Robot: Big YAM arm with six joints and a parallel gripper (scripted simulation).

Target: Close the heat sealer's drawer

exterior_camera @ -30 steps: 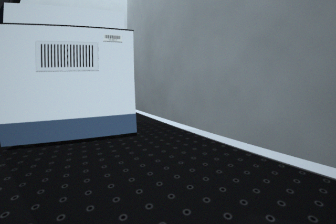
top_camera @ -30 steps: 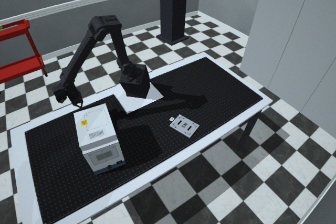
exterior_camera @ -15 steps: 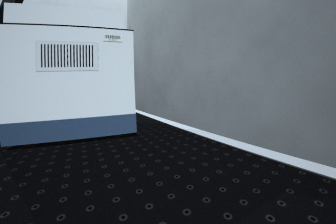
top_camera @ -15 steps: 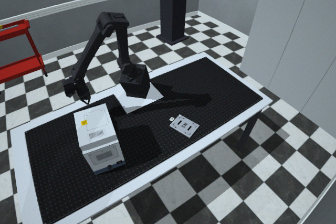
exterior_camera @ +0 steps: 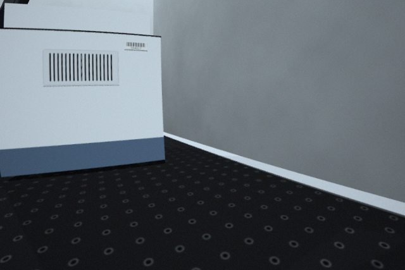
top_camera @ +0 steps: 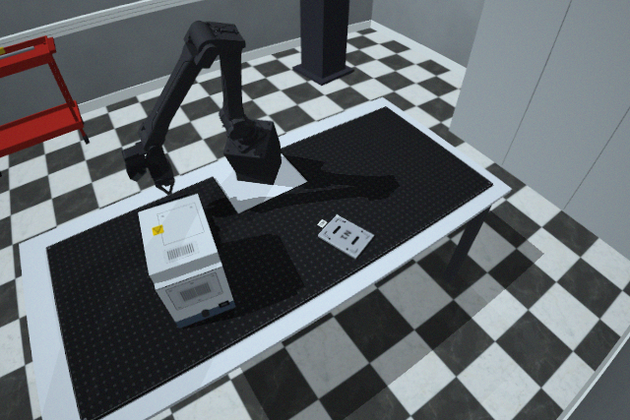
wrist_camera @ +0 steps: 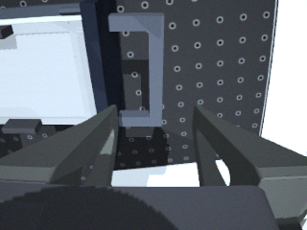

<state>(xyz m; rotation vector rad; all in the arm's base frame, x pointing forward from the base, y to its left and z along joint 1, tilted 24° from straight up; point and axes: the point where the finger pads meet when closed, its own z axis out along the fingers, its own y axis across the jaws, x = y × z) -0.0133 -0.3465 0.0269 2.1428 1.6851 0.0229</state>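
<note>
Right now the dark blue drawer is 100 mm ahead of my hand, 70 mm below it and 30 mm to the right of it. From my hand the other things lie so: tiny tag (390 mm to the left, 390 mm ahead, 150 mm below).
</note>
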